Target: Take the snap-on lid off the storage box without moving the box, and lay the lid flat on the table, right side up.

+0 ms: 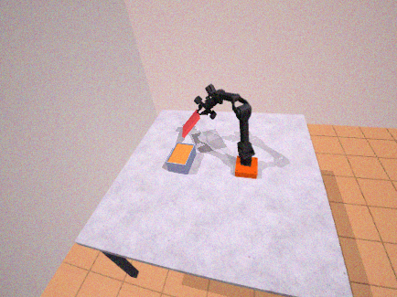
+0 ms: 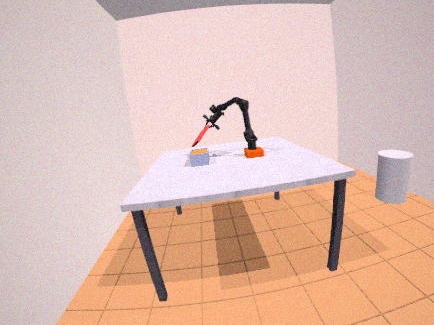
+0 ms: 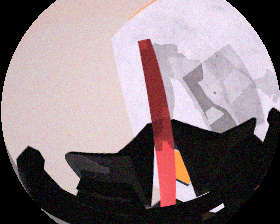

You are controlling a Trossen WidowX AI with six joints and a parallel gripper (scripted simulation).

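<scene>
The lid is 50 mm below my gripper tip, 50 mm ahead of it and 40 mm to the left of it. From my gripper tip the other things lie so: storage box 270 mm to the left, 180 mm below, 40 mm ahead.
</scene>
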